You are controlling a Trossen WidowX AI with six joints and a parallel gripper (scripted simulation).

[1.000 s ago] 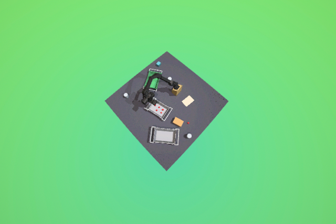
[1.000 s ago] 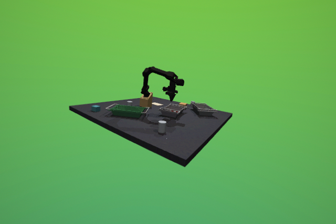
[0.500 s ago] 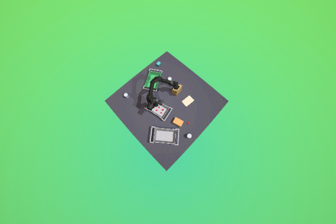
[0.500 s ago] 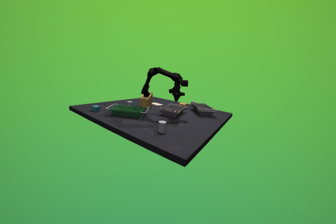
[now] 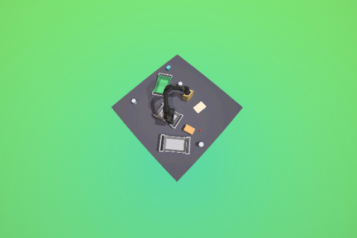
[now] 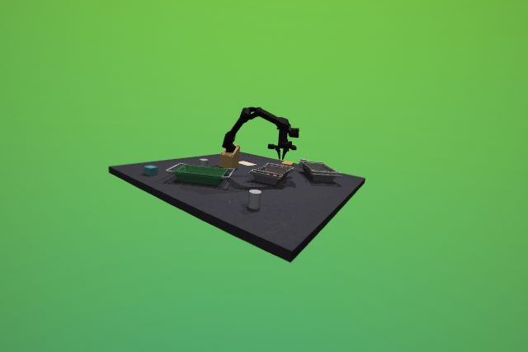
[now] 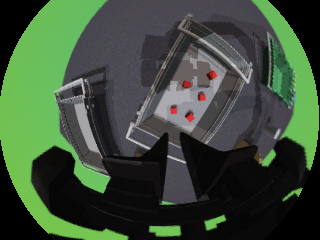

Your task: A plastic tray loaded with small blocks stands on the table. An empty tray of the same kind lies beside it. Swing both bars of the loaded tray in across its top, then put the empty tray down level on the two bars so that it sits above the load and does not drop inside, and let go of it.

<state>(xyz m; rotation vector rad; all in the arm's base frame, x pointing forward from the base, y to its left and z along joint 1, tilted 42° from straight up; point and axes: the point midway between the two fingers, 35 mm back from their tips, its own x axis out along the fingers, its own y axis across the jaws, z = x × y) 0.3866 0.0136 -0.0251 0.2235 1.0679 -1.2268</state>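
Right now the green tray is 410 mm to the right of my gripper tip, 320 mm behind it and 80 mm below it. From my gripper tip the other things lie so: cream tile: 370 mm behind, 180 mm to the left, 120 mm below; then teal cube: 610 mm behind, 530 mm to the right, 100 mm below.
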